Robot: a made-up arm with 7 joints.
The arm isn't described. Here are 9 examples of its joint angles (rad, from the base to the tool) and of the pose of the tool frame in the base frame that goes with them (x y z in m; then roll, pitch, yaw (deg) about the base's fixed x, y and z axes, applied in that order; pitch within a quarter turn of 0, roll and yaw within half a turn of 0).
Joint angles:
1: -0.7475 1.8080 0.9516 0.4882 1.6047 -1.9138 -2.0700
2: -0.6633 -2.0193 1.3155 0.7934 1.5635 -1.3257 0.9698
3: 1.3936 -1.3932 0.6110 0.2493 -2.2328 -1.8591 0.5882
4: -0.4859 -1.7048 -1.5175 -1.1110 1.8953 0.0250 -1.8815
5: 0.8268 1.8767 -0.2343 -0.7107 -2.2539 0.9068 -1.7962
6: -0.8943 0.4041 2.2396 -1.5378 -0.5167 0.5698 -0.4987
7: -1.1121 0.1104 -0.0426 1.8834 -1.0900 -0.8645 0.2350
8: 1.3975 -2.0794 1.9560 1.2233 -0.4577 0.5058 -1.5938
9: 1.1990 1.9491 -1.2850 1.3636 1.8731 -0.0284 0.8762
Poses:
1: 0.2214 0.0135 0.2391 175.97 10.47 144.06
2: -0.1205 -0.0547 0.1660 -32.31 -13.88 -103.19
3: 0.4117 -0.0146 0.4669 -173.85 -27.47 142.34
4: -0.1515 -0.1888 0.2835 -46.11 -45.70 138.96
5: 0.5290 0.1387 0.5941 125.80 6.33 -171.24
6: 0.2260 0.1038 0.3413 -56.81 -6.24 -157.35
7: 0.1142 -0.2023 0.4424 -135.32 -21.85 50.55
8: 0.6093 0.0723 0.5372 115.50 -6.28 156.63
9: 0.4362 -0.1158 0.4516 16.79 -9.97 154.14
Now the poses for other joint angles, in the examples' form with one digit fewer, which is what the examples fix.
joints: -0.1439 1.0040 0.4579 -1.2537 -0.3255 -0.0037 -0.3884
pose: 0.312 0.109 0.469 -163.7 6.2 -124.8
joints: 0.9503 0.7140 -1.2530 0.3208 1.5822 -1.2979 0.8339
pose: 0.413 -0.163 0.675 -145.7 30.4 25.5
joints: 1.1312 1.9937 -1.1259 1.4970 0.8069 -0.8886 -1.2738
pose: 0.625 -0.075 0.467 -17.5 -27.5 -164.8
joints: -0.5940 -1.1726 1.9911 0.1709 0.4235 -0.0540 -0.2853
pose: -0.081 0.159 0.295 -7.7 -6.5 -86.3
